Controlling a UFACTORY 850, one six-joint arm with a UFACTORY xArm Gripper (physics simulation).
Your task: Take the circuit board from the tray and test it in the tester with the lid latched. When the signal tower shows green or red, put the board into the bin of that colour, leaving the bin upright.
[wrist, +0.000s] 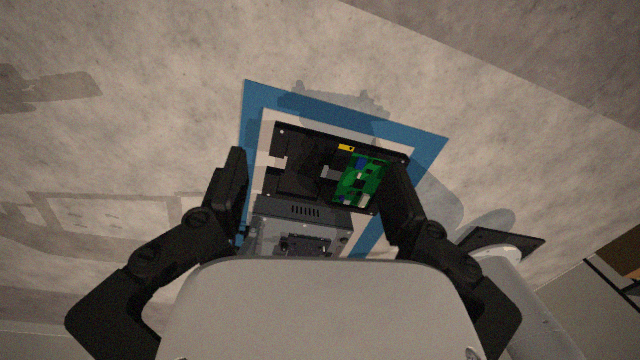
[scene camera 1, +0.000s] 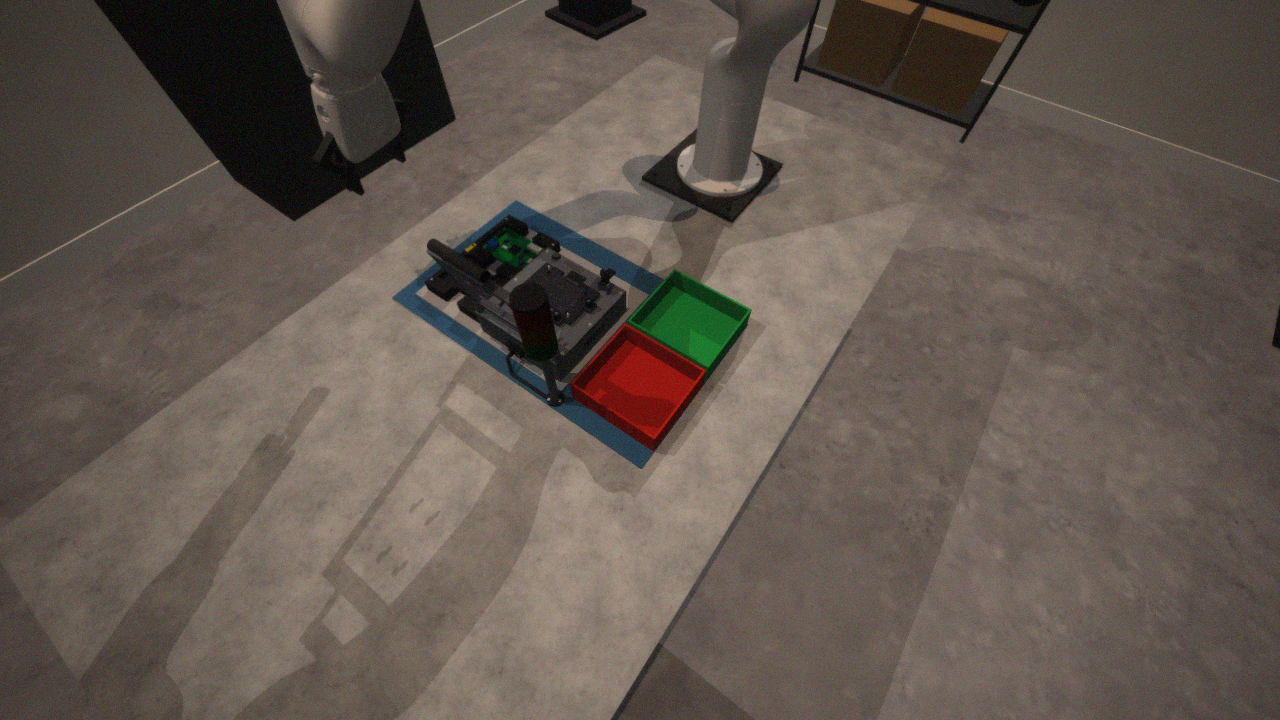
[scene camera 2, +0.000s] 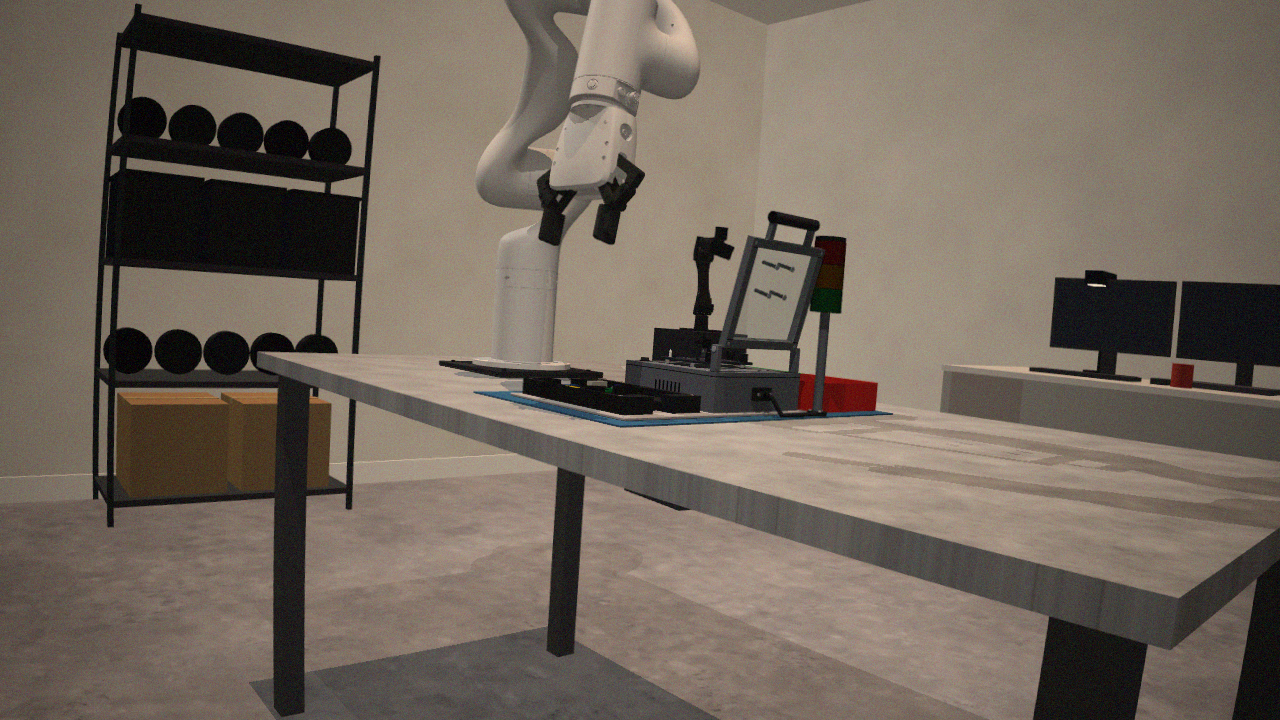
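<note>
My gripper [scene camera 1: 378, 172] [scene camera 2: 579, 238] [wrist: 317, 171] is open and empty, high above the tray side of the table. The green circuit board [scene camera 1: 510, 246] [wrist: 361, 180] lies in one end of the black tray [scene camera 2: 586, 396] [wrist: 320, 137], near the right finger in the wrist view. The grey tester [scene camera 2: 742, 385] [wrist: 320, 225] stands beside the tray; its lid [scene camera 2: 736, 295] is raised, with a black handle [scene camera 1: 456, 261] [scene camera 2: 793, 221]. The signal tower [scene camera 1: 533, 322] [scene camera 2: 829, 273] shows dim segments, none plainly lit. The green bin [scene camera 1: 693, 322] and red bin [scene camera 1: 640, 385] [scene camera 2: 836, 394] stand upright.
A black upright clamp [scene camera 1: 607, 275] [scene camera 2: 704, 277] rises behind the tester in scene camera 2. A blue outline [scene camera 1: 429, 313] [wrist: 345, 117] surrounds the tray and tester. The arm's base [scene camera 1: 720, 170] stands near the green bin. A storage rack [scene camera 2: 369, 214] stands beyond the table.
</note>
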